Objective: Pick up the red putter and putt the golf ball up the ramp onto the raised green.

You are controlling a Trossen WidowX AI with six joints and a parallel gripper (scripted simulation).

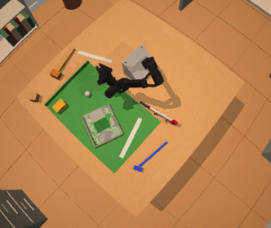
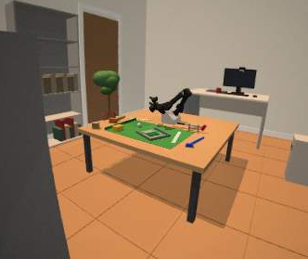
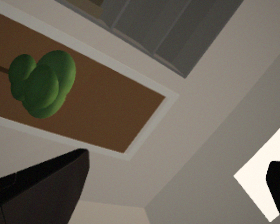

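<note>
Now: the red putter 470 mm to the left of my gripper tip, 210 mm below it and 110 mm behind it. Also, from my gripper tip: orange block (370 mm ahead, 250 mm below, 80 mm to the right); then white golf ball (250 mm below, 150 mm ahead); then blue putter (640 mm to the left, 260 mm below, 140 mm ahead).
</note>
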